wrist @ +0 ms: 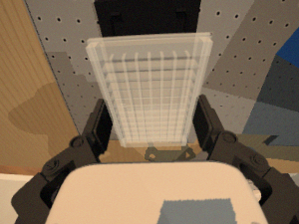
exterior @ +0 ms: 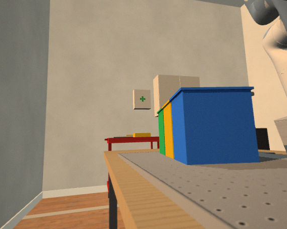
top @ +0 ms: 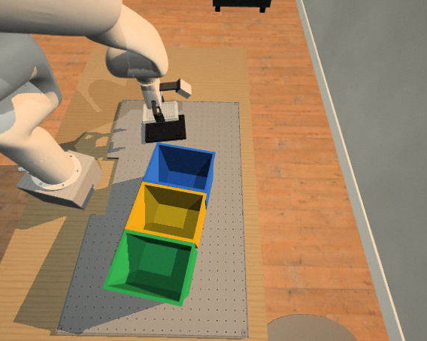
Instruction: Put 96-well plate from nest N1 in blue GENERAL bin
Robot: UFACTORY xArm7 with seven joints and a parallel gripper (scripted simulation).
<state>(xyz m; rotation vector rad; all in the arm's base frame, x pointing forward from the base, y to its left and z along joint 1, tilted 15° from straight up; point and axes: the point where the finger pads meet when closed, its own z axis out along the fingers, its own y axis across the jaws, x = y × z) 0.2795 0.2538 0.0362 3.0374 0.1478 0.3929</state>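
The black plate nest is 110 mm below my hand. Also, from my hand: yellow bin 400 mm to the right, 70 mm ahead, 30 mm below; then blue bin 270 mm to the right, 90 mm ahead, 30 mm below; then 96-well plate 10 mm below.
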